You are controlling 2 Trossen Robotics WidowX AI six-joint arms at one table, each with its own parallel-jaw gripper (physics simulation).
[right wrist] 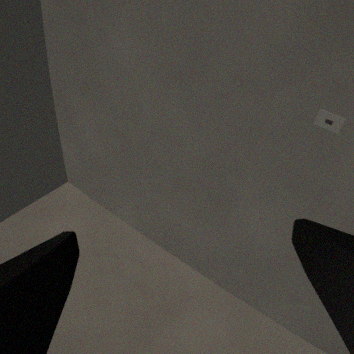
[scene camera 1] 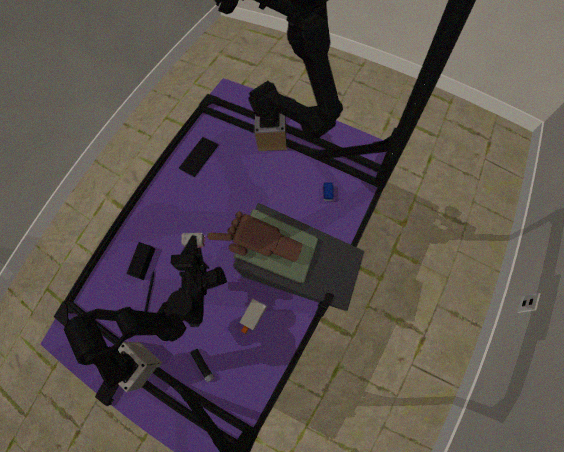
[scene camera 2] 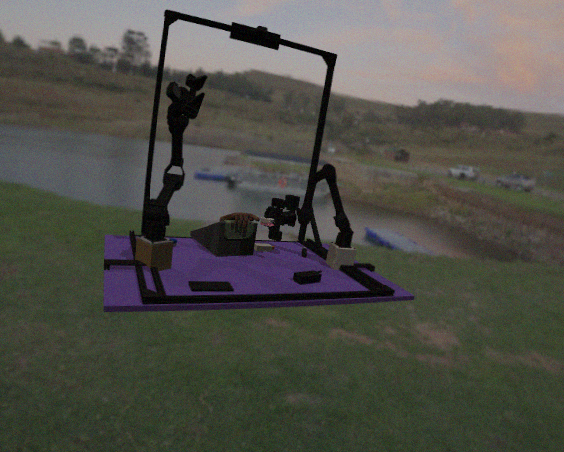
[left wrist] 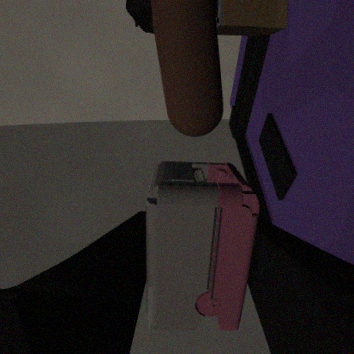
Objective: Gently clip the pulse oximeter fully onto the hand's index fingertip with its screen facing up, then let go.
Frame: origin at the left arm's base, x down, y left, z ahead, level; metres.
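Where they show: left gripper, between the fingertips: [scene camera 1: 195, 237] [scene camera 2: 265, 221] [left wrist: 194, 223]; right gripper, between the fingertips: [right wrist: 186, 236] [scene camera 2: 205, 84]; left arm's base, origin of its link: [scene camera 1: 124, 366] [scene camera 2: 343, 245]; right arm's base, origin of its link: [scene camera 1: 269, 119] [scene camera 2: 155, 238].
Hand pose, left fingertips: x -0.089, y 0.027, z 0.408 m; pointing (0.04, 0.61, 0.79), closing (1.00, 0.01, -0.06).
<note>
Each offset is from my left fingertips to the centre of the thing. "spot": to the spot under its first point. Level surfaces: height alone.
The pulse oximeter @(dx +0.000, dy +0.001, dz -0.009 m) [scene camera 1: 187, 236] [scene camera 2: 265, 221] [left wrist: 182, 250] has a white upper half and a pink lower half. My left gripper [scene camera 1: 194, 243] [left wrist: 194, 223] is shut on it and holds it above the table, white half up; its screen cannot be made out. The brown hand [scene camera 1: 257, 235] [scene camera 2: 239, 217] rests palm-down on a padded wedge. Its index finger [scene camera 1: 218, 236] [left wrist: 192, 75] points at the oximeter's open end, with a small gap between them in the left wrist view. My right gripper [scene camera 2: 202, 86] [right wrist: 186, 236] is open and empty, raised high, far from the hand.
The dark wedge [scene camera 1: 340, 270] [scene camera 2: 215, 244] carries a green pad @(spot: dx +0.086, dy -0.252, dz +0.090 m) [scene camera 1: 295, 272]. On the purple table @(dx +0.194 m) [scene camera 1: 165, 200] lie a white box with an orange end @(dx +0.180, dy -0.214, dz -0.079 m) [scene camera 1: 253, 314], a dark cylinder @(dx +0.181, dy -0.181, dz -0.281 m) [scene camera 1: 201, 364], a blue item @(dx +0.178, dy -0.175, dz +0.383 m) [scene camera 1: 328, 191] and two black blocks @(dx +0.190, dy +0.285, dz +0.248 m) [scene camera 1: 199, 156] @(dx +0.177, dy +0.184, dz -0.159 m) [scene camera 1: 141, 260].
</note>
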